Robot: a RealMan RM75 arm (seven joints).
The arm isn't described. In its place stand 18 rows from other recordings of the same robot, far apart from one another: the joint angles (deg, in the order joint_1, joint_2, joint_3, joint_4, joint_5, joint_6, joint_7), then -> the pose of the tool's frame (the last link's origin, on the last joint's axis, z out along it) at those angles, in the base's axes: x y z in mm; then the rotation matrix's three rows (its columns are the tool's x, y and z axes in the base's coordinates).
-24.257 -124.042 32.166 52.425 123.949 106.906 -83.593 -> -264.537 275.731 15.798; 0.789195 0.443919 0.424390; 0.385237 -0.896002 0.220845; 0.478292 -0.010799 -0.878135
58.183 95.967 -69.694 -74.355 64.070 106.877 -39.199 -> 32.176 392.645 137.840; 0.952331 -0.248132 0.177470; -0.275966 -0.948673 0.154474; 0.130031 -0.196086 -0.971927
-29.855 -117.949 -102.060 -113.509 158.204 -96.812 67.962 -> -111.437 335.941 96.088; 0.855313 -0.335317 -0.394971; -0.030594 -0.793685 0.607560; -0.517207 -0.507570 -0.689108
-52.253 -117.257 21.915 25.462 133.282 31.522 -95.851 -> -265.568 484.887 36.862; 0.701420 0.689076 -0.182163; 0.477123 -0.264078 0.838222; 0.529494 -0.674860 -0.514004
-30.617 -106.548 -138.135 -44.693 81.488 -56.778 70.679 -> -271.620 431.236 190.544; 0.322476 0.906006 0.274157; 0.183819 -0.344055 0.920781; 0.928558 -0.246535 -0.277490
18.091 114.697 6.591 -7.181 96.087 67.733 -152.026 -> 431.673 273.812 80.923; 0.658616 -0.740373 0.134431; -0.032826 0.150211 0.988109; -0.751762 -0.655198 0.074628
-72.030 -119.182 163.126 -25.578 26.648 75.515 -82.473 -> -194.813 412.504 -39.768; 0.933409 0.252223 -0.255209; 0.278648 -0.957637 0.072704; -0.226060 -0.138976 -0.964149
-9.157 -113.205 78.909 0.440 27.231 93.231 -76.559 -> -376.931 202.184 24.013; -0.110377 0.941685 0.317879; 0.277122 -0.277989 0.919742; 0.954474 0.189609 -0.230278
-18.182 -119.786 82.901 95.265 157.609 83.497 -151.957 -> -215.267 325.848 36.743; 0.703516 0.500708 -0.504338; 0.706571 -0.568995 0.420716; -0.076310 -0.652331 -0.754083
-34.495 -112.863 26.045 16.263 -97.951 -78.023 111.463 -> -277.903 388.800 68.341; 0.393422 0.771940 0.499328; 0.094661 -0.574253 0.813187; 0.914472 -0.272659 -0.298996
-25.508 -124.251 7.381 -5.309 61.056 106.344 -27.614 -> -284.779 275.998 26.848; 0.231557 0.899150 0.371362; -0.545156 -0.196232 0.815045; 0.805721 -0.391180 0.444738
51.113 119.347 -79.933 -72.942 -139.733 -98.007 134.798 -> 80.382 360.064 -19.550; 0.909876 -0.230741 0.344797; -0.263009 -0.963536 0.049243; 0.320862 -0.135490 -0.937385
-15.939 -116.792 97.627 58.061 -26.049 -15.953 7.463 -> -305.729 370.330 -19.767; 0.658547 0.669804 -0.343043; 0.590138 -0.176794 0.787706; 0.466960 -0.721184 -0.511704
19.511 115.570 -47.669 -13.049 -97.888 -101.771 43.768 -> 298.183 222.623 -27.620; 0.679920 -0.324225 -0.657713; -0.136430 -0.937212 0.320969; -0.720483 -0.128501 -0.681463
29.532 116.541 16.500 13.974 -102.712 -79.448 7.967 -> 277.168 337.698 -12.826; 0.624646 -0.682218 -0.379994; 0.232231 -0.302306 0.924489; -0.745577 -0.665725 -0.030402
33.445 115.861 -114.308 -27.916 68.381 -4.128 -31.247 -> 316.348 398.213 -61.357; 0.697845 -0.630588 0.339663; -0.573013 -0.206998 0.792974; -0.429730 -0.748005 -0.505788
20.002 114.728 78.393 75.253 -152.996 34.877 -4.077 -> 214.839 381.521 -19.049; 0.715753 -0.655156 0.241802; -0.582466 -0.369034 0.724256; -0.385268 -0.659230 -0.645744
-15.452 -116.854 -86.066 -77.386 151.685 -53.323 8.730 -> -259.406 343.818 -14.238; 0.553715 0.719248 -0.419622; 0.791827 -0.298838 0.532640; 0.257701 -0.627199 -0.734991
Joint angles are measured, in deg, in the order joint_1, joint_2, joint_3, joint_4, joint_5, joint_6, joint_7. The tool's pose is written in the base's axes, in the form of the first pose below.
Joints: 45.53 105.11 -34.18 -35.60 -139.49 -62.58 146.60
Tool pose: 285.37 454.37 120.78; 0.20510 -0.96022 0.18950; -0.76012 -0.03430 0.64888; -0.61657 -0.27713 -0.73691
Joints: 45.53 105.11 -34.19 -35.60 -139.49 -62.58 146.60
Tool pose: 285.36 454.37 120.76; 0.20521 -0.96019 0.18956; -0.76018 -0.03437 0.64880; -0.61646 -0.27724 -0.73697
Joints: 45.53 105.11 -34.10 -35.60 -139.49 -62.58 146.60
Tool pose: 285.42 454.38 120.93; 0.20423 -0.96050 0.18903; -0.75961 -0.03369 0.64951; -0.61748 -0.27624 -0.73648
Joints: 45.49 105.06 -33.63 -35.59 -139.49 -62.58 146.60
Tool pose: 286.13 454.29 122.25; 0.19883 -0.96199 0.18717; -0.75644 -0.02922 0.65341; -0.62310 -0.27150 -0.73350
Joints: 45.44 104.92 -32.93 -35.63 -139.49 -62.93 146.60
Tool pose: 286.76 453.80 124.47; 0.19114 -0.96442 0.18267; -0.75392 -0.02508 0.65648; -0.62854 -0.26320 -0.73189
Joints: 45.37 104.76 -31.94 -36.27 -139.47 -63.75 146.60
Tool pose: 286.04 453.47 129.25; 0.18621 -0.96703 0.17372; -0.74806 -0.02492 0.66316; -0.63697 -0.25344 -0.72804
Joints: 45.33 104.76 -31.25 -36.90 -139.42 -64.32 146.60
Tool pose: 284.90 453.39 132.40; 0.18409 -0.96878 0.16604; -0.74282 -0.02649 0.66897; -0.64369 -0.24649 -0.72450
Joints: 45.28 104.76 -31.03 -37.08 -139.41 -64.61 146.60
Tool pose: 284.79 452.96 133.14; 0.18246 -0.96954 0.16341; -0.74254 -0.02694 0.66926; -0.64447 -0.24345 -0.72483
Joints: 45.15 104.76 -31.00 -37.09 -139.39 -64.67 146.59
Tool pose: 285.72 452.25 133.14; 0.18047 -0.96980 0.16407; -0.74312 -0.02516 0.66869; -0.64437 -0.24261 -0.72521
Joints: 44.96 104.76 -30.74 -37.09 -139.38 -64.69 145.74
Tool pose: 287.37 451.27 133.62; 0.18942 -0.96801 0.16454; -0.74167 -0.03124 0.67004; -0.64347 -0.24895 -0.72386
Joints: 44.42 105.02 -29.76 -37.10 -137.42 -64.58 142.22
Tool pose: 288.09 450.14 134.24; 0.21799 -0.96641 0.13614; -0.72315 -0.06627 0.68750; -0.65539 -0.24832 -0.71330
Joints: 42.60 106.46 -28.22 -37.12 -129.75 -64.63 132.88
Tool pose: 286.26 445.69 129.48; 0.27528 -0.96083 0.03202; -0.66187 -0.16526 0.73118; -0.69725 -0.22247 -0.68143
